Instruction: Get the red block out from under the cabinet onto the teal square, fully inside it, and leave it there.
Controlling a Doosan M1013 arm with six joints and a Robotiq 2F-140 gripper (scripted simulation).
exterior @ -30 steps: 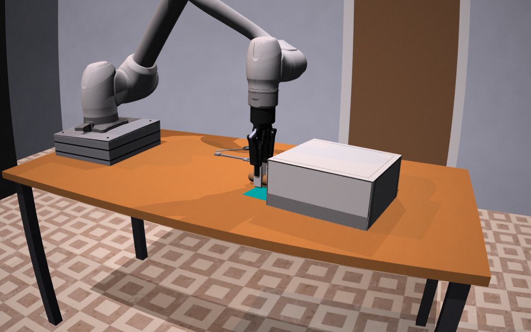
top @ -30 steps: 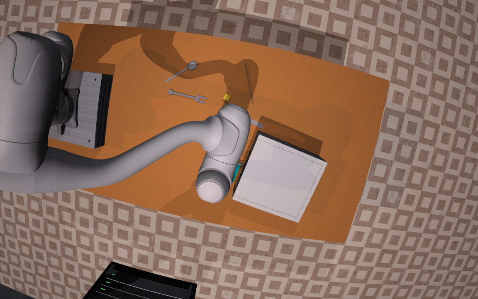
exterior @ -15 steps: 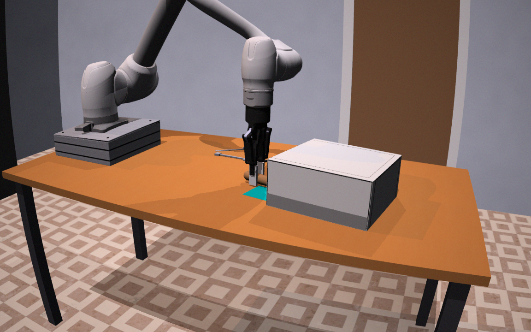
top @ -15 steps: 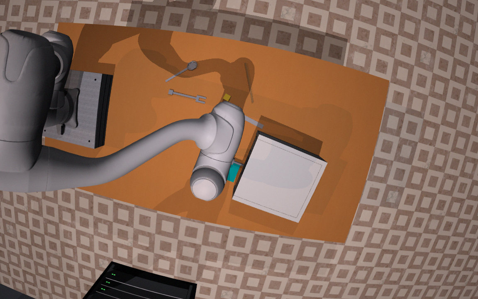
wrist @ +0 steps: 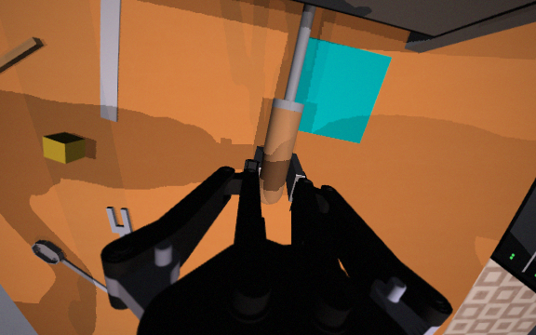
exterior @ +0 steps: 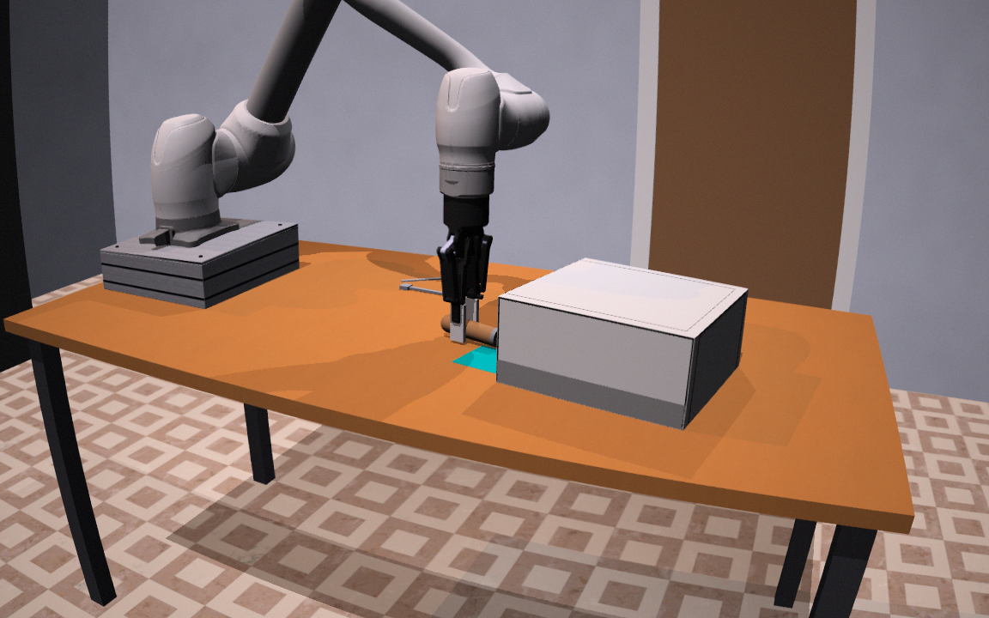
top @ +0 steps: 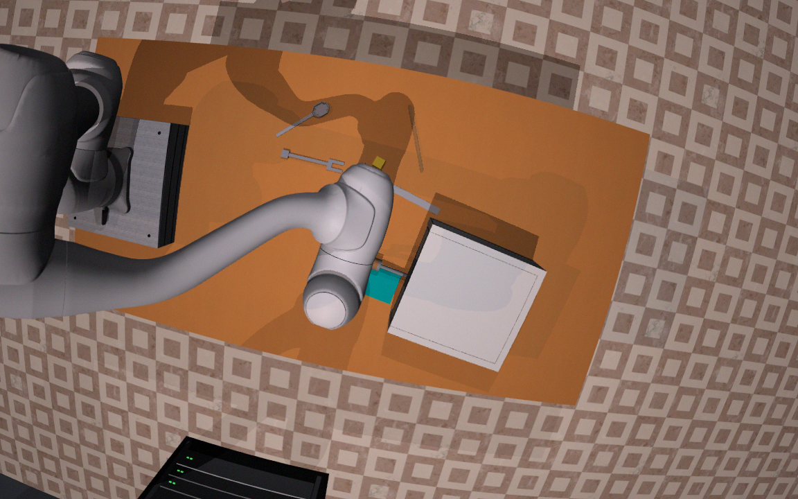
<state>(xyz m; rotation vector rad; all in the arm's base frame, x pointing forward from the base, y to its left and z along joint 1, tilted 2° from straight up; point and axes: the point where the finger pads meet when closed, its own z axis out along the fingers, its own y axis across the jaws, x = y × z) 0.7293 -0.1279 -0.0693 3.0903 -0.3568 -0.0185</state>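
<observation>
My hand is 7 cm short of the teal square, 7 cm to the left of it and 4 cm above it. From my hand the other things lie so: flat grey bar: 12 cm ahead, 17 cm to the left, 4 cm below; yellow cube: 2 cm ahead, 25 cm to the left, 2 cm below; hook tool: 13 cm ahead, 7 cm to the right, 2 cm below.
</observation>
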